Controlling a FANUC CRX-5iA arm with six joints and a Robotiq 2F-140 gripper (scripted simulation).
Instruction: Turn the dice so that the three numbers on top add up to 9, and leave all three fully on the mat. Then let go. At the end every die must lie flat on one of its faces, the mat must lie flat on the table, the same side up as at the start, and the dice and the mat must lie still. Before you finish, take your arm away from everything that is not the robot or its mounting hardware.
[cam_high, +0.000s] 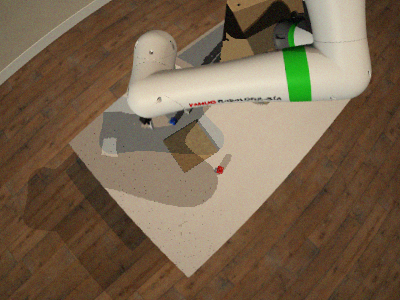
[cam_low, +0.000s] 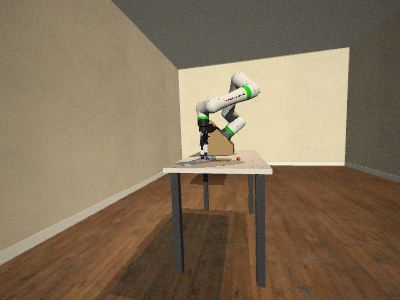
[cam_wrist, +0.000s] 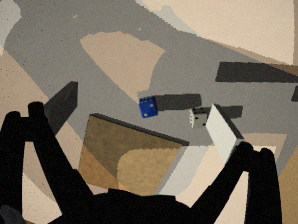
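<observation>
Now: the blue die 2 cm to the left of my hand and 5 cm below it. From my hand the other things lie so: white die 7 cm behind, 4 cm to the left, 5 cm below; then mat 3 cm ahead, 13 cm to the left, 6 cm below; then red die 4 cm ahead, 26 cm to the left, 5 cm below.
</observation>
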